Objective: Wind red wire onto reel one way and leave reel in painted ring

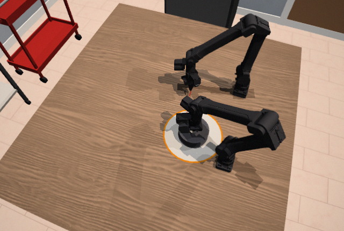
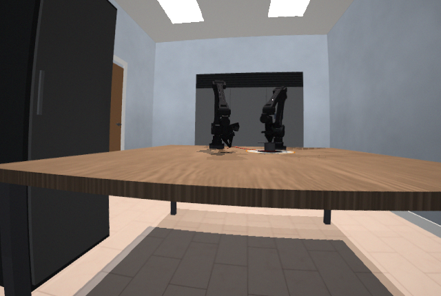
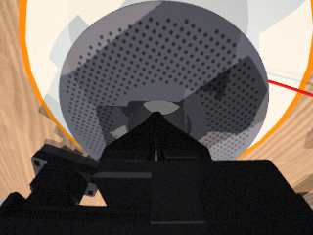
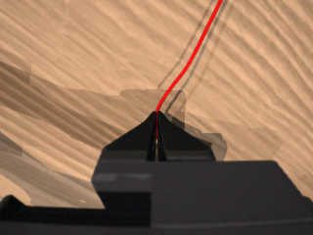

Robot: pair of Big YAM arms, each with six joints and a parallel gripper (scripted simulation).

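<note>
Now: the orange painted ring 60 mm below my left hand. From my left hand the other things lie so: dark grey reel: 30 mm below.
</note>
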